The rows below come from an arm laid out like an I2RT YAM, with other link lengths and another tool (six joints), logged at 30 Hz.
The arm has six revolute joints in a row. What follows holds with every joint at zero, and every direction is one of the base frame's. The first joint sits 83.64 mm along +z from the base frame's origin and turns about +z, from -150 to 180 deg. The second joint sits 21.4 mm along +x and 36.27 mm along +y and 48.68 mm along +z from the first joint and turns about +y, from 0 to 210 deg. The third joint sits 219.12 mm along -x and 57.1 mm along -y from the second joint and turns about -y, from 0 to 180 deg. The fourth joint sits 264.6 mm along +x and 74.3 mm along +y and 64.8 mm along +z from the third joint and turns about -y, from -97 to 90 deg. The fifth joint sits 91.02 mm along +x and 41.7 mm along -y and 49.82 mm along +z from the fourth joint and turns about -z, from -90 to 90 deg. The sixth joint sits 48.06 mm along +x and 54.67 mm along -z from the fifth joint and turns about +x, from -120 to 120 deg. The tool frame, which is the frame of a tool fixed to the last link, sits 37 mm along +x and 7 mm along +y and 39 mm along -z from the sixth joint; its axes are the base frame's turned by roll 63.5, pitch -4.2 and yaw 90 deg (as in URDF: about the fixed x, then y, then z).
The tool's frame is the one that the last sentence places.
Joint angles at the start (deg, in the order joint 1, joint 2, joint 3, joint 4, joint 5, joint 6):
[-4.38 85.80 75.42 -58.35 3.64 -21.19]
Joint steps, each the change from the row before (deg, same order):
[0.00 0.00 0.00 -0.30 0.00 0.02]
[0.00 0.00 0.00 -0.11 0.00 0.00]
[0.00 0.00 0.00 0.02 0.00 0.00]
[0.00 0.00 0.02 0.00 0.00 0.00]
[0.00 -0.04 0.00 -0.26 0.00 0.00]
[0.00 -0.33 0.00 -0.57 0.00 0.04]
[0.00 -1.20 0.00 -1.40 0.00 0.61]
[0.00 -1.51 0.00 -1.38 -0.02 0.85]
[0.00 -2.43 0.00 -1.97 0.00 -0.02]
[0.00 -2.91 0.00 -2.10 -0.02 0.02]
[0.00 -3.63 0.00 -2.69 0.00 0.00]
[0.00 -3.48 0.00 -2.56 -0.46 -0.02]
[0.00 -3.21 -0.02 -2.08 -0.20 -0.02]
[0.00 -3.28 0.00 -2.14 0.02 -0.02]
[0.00 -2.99 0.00 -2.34 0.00 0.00]
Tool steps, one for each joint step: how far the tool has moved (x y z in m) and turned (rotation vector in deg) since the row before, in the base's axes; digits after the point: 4 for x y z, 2 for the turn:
[-0.0009 0.0001 -0.0001 0.03 0.30 -0.02]
[-0.0003 0.0000 0.0000 0.01 0.11 0.00]
[0.0001 0.0000 0.0000 0.00 -0.02 0.00]
[0.0001 0.0000 0.0001 0.00 -0.02 0.00]
[-0.0009 0.0001 0.0001 0.02 0.22 0.00]
[-0.0021 0.0002 0.0014 0.03 0.24 -0.04]
[-0.0056 0.0008 0.0052 0.22 0.14 -0.57]
[-0.0061 0.0011 0.0065 0.30 -0.21 -0.79]
[-0.0093 0.0007 0.0102 -0.04 -0.46 0.02]
[-0.0108 0.0009 0.0118 -0.04 -0.81 -0.01]
[-0.0145 0.0011 0.0137 -0.07 -0.94 0.00]
[-0.0145 0.0018 0.0121 0.34 -0.95 0.20]
[-0.0132 0.0013 0.0103 0.09 -1.12 0.10]
[-0.0141 0.0010 0.0098 -0.11 -1.13 0.01]
[-0.0145 0.0011 0.0078 -0.05 -0.65 0.00]

